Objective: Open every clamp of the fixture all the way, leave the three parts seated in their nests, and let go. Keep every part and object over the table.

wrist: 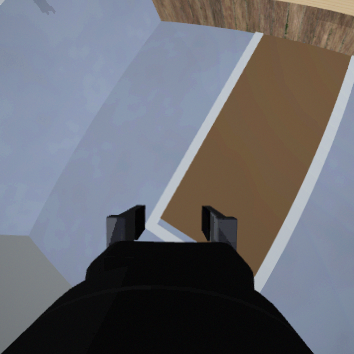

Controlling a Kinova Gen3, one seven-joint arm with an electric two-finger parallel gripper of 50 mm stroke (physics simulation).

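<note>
My gripper [172,217] is open, its two dark fingers well apart with nothing between them. It points towards a blue wall and a brown door-like panel. The fixture, its clamps, the three parts and their nests do not show in the wrist view, so their state cannot be told.
A brown panel [250,145] with a pale frame [316,172] stands in the blue wall [125,115] beyond the fingers. A wood-grain floor [225,17] and a strip of lighter wood [335,4] show along the top. A grey surface [25,285] is at lower left.
</note>
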